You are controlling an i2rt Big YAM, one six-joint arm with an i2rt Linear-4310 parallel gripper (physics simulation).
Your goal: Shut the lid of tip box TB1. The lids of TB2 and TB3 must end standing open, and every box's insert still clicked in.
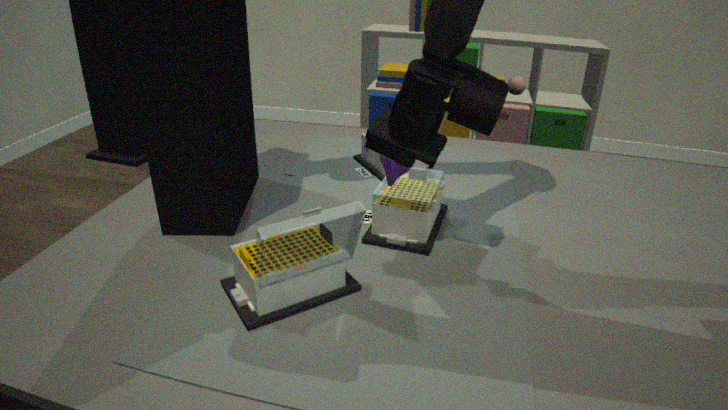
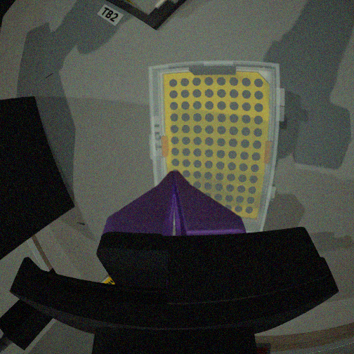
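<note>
Tip box TB1 is the middle box, with a yellow insert level inside. Its clear lid is hard to make out; part shows at the back of the box, and its exact angle is unclear. My gripper is shut, with purple fingertips over the left part of the box; contact with the lid cannot be told. The near box, apparently TB3, has its clear lid standing open and a yellow insert seated. TB2 is behind, mostly hidden by my gripper.
A tall black block stands at the left. The TB1 label lies left of its box, and the TB2 label lies beside the rear box. A white shelf unit stands behind the table.
</note>
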